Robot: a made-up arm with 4 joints. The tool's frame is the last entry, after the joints.
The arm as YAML. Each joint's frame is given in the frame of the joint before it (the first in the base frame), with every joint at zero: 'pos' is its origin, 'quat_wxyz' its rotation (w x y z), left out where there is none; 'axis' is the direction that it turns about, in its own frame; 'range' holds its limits. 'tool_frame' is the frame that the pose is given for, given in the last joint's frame.
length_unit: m
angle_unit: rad
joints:
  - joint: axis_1
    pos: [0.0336, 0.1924, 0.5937]
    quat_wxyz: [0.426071, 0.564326, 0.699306, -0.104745]
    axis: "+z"
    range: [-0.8, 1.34]
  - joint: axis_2
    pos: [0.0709, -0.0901, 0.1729]
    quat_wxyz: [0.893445, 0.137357, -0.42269, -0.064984]
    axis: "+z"
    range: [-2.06, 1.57]
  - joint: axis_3
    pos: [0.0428, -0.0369, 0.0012]
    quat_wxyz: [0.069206, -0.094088, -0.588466, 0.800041]
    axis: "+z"
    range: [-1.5, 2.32]
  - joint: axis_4
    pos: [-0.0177, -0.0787, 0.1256]
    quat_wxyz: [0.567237, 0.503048, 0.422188, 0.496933]
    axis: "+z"
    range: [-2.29, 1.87]
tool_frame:
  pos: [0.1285, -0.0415, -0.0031]
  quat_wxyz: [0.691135, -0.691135, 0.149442, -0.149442]
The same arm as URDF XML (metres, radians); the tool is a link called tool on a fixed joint. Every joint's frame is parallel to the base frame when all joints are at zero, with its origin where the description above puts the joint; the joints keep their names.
<robot name="arm">
  <link name="base"/>
  <link name="link1"/>
  <link name="link2"/>
  <link name="link3"/>
  <link name="link4"/>
  <link name="tool"/>
  <joint name="axis_1" type="revolute">
    <parent link="base"/>
    <child link="link1"/>
    <origin xyz="0.0336 0.1924 0.5937" rpy="0.0000 0.0000 0.0000"/>
    <axis xyz="0.477687 -0.627383 -0.614984"/>
    <limit lower="-0.8000" upper="1.3400"/>
  </joint>
  <joint name="axis_2" type="revolute">
    <parent link="link1"/>
    <child link="link2"/>
    <origin xyz="0.0034 -0.0896 -0.1871" rpy="0.0000 0.0000 0.0000"/>
    <axis xyz="0.121604 -0.98573 0.116403"/>
    <limit lower="-2.0600" upper="1.5700"/>
  </joint>
  <joint name="axis_3" type="revolute">
    <parent link="link2"/>
    <child link="link3"/>
    <origin xyz="-0.0297 -0.0104 -0.0469" rpy="0.0000 0.0000 0.0000"/>
    <axis xyz="-0.910505 -0.390002 0.137401"/>
    <limit lower="-1.5000" upper="2.3200"/>
  </joint>
  <joint name="axis_4" type="revolute">
    <parent link="link3"/>
    <child link="link4"/>
    <origin xyz="-0.0834 -0.1233 0.0118" rpy="0.0000 0.0000 0.0000"/>
    <axis xyz="0 0 1"/>
    <limit lower="-2.2900" upper="1.8700"/>
  </joint>
  <joint name="tool_fixed" type="fixed">
    <parent link="link4"/>
    <child link="tool"/>
    <origin xyz="-0.0153 0.1342 -0.0031" rpy="-1.5708 0.0000 1.5708"/>
  </joint>
</robot>

